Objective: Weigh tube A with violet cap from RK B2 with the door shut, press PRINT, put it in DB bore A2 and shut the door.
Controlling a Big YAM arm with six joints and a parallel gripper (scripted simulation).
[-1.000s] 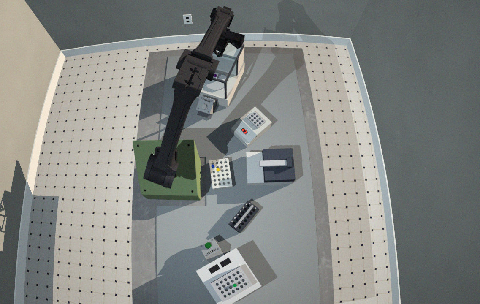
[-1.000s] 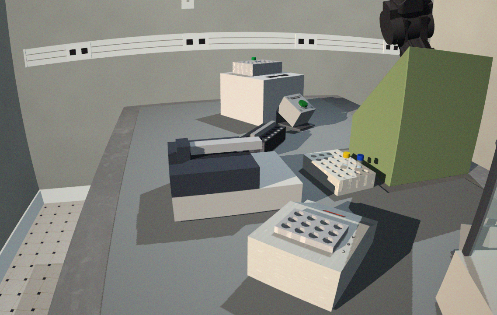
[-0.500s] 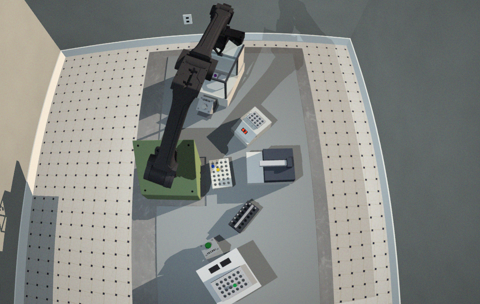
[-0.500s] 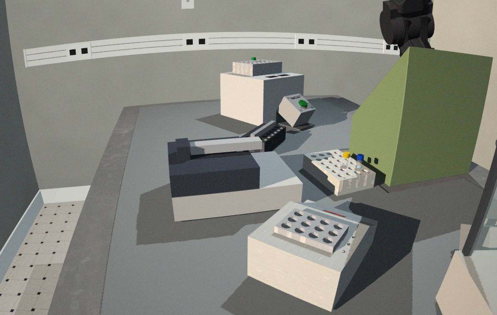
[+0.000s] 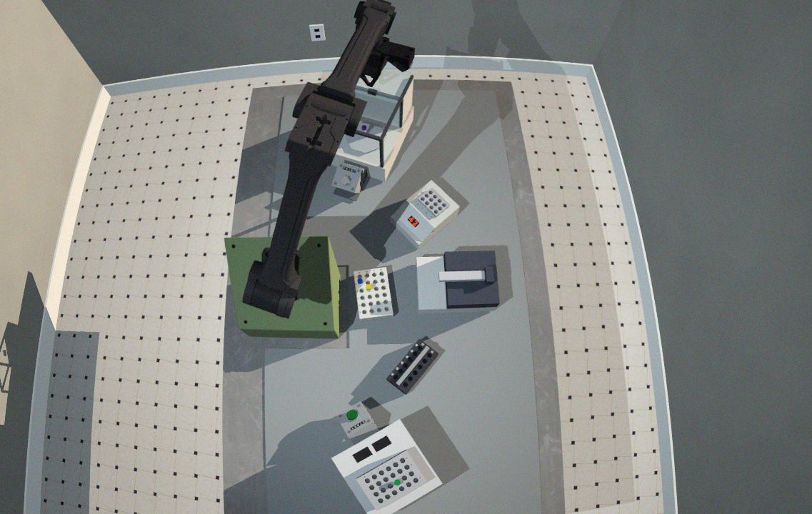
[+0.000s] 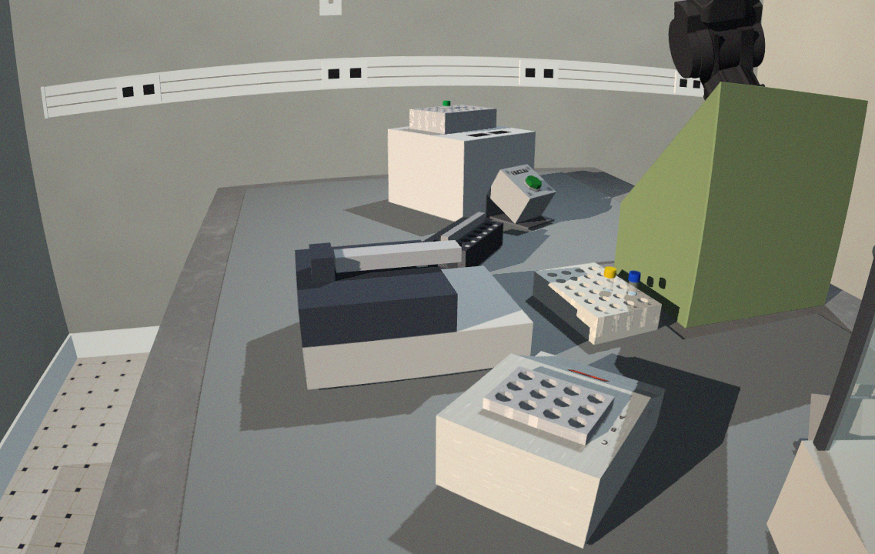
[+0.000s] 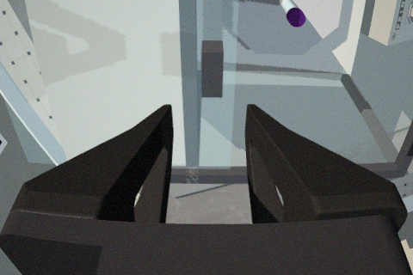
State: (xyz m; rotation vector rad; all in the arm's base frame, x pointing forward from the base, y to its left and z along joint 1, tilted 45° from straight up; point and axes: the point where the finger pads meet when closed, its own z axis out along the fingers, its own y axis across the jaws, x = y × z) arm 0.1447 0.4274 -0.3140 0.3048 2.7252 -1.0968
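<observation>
My gripper is now 18 cm above the octagonal balance pan, 6 cm to the left of it and 2 cm past it. The rest, counted from my hand: tube rack RK: 50 cm to the right, 25 cm below, 5 cm ahead; dry block DB: 27 cm to the right, 23 cm below, 17 cm ahead; spectrophotometer SP: 46 cm to the right, 27 cm ahead, 20 cm below.
</observation>
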